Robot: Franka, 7 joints.
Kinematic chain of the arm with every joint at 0, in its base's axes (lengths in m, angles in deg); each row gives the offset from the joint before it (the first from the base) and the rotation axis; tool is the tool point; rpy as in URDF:
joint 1: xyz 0 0 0.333 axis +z
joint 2: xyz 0 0 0 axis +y
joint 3: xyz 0 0 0.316 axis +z
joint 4: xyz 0.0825 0 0 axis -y
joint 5: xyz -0.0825 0 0.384 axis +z
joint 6: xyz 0 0 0 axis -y
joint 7: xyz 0.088 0 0 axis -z
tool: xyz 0 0 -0.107 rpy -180 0 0
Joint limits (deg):
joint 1: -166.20..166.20
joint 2: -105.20..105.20
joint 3: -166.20..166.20
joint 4: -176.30..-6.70
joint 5: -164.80..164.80
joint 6: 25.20..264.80
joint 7: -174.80..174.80
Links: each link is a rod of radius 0.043 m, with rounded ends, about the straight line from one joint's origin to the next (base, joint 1, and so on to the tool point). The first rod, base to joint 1, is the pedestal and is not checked.
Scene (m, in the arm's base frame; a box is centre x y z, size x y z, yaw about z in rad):
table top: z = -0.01
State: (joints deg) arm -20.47 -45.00 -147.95 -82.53 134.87 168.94 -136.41
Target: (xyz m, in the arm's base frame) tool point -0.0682 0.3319 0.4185
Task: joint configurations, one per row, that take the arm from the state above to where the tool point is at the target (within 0.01 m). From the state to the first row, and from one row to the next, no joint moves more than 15 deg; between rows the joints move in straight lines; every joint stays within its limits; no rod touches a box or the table.
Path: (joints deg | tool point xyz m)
1: -31.76 -32.94 -151.60 -93.88 135.41 179.03 -136.41 | -0.6381 0.1358 0.2971
2: -43.05 -20.88 -155.25 -105.22 135.95 189.11 -136.41 | -0.5201 0.2641 0.3319
3: -54.35 -8.81 -158.90 -116.57 136.50 199.20 -136.41 | -0.3707 0.3451 0.3664
4: -65.64 3.25 -162.55 -127.92 137.04 209.28 -136.41 | -0.2117 0.3673 0.3967
5: -76.93 15.31 -166.20 -139.26 137.58 219.37 -136.41 | -0.0682 0.3319 0.4185

